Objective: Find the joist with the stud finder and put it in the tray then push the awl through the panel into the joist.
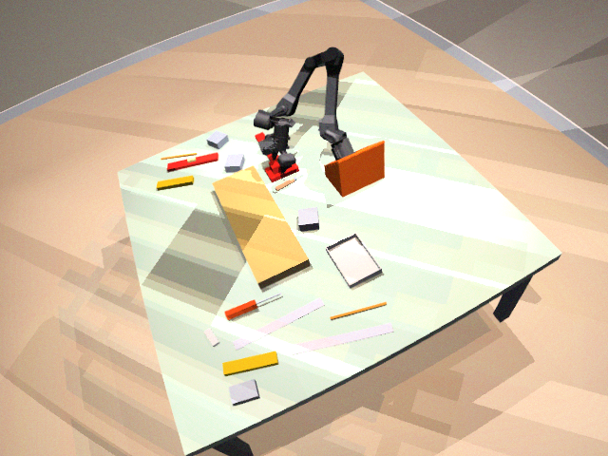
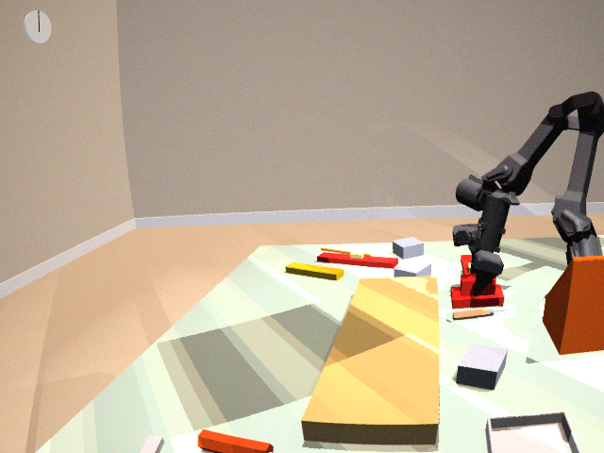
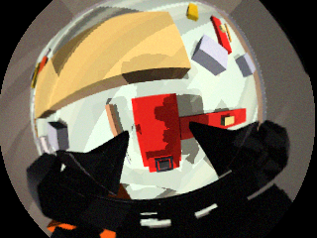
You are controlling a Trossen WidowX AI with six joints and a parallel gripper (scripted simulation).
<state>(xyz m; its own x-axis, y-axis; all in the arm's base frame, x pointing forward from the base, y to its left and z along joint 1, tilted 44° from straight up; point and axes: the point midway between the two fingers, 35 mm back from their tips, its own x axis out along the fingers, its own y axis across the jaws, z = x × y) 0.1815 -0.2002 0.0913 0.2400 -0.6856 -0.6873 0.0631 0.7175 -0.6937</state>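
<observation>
Now: gripper tip 8 cm to the right of the awl, 3 cm above it and 2 cm past it. Also, from my gripper tip: white tray (52 cm to the left, 2 cm below, 2 cm behind); red stud finder (3 cm behind, 1 cm above).
</observation>
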